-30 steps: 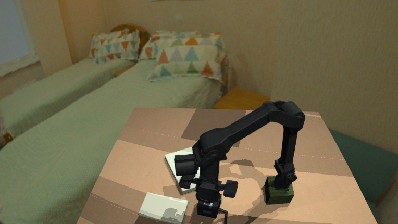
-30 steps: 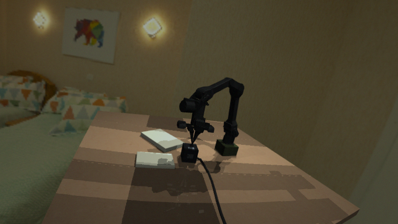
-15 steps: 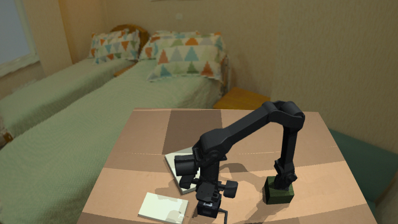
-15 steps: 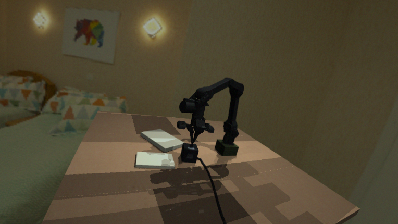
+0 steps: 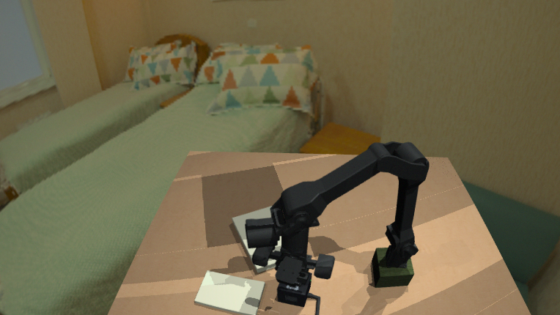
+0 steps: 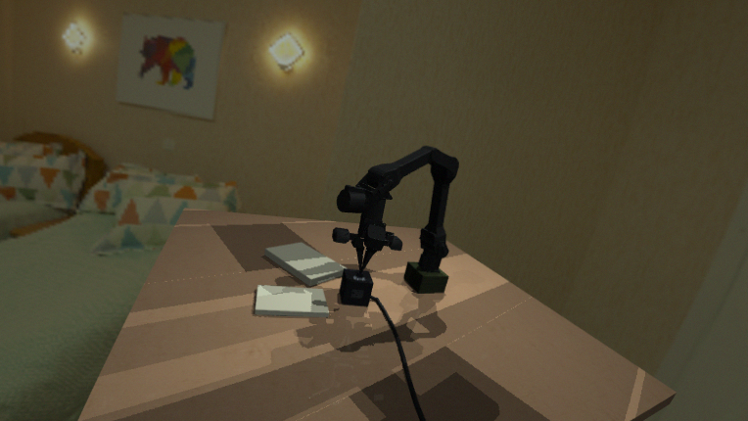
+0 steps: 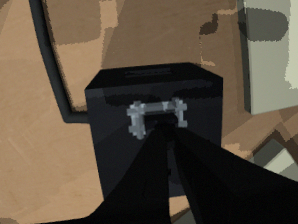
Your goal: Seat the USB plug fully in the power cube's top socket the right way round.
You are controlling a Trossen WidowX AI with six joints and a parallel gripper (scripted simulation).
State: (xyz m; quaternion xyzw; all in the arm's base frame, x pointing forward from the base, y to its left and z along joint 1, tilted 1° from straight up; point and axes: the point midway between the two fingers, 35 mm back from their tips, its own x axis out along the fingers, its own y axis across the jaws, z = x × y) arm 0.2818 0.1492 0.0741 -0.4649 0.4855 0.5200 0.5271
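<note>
Now: gripper tip 2 cm above the USB plug. The rest, counted from my gripper tip: silver-framed socket: 4 cm below.
</note>
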